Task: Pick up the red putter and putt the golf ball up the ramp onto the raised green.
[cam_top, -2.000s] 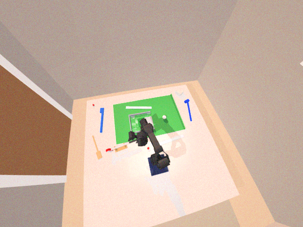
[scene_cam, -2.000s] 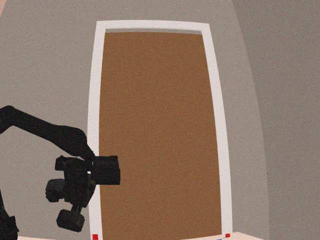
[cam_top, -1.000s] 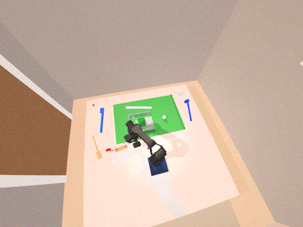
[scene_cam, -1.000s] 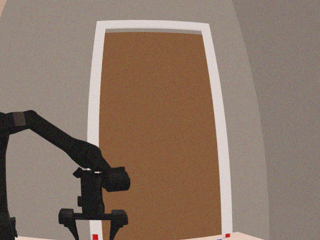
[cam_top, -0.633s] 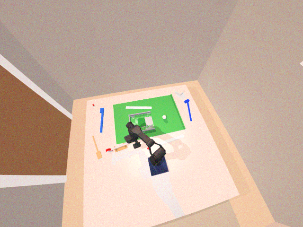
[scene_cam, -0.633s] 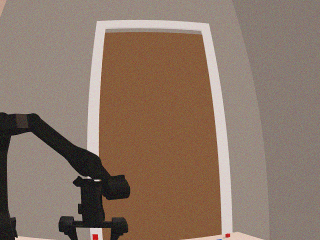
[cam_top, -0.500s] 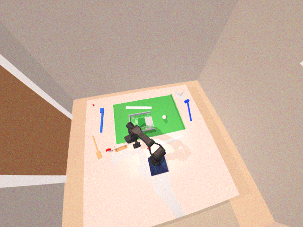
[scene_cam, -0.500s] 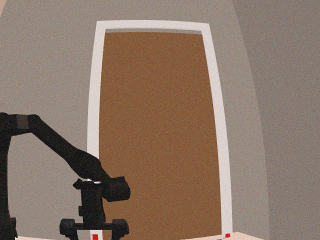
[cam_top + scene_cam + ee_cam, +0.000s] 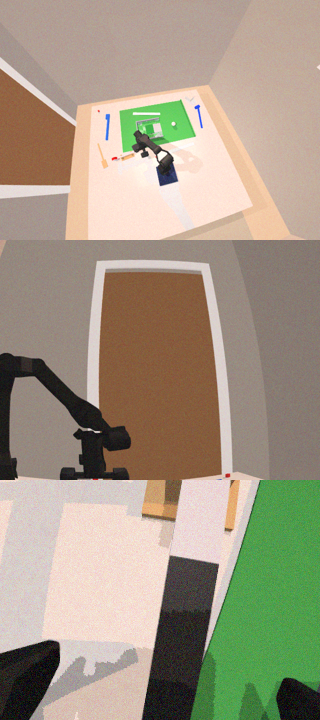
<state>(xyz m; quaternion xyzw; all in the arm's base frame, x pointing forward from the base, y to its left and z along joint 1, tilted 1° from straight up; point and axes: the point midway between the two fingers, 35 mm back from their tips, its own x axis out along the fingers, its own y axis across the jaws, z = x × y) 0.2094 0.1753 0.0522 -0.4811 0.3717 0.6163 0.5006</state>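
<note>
The wooden rack is 130 mm to the left of my gripper tip, 30 mm behind it and 10 mm below it. Round my gripper tip: thin green wall 540 mm to the right, 290 mm ahead, 30 mm below; blue putter 680 mm to the right, 290 mm ahead, 30 mm below; white golf ball 360 mm to the right, 220 mm ahead, 20 mm below.
</note>
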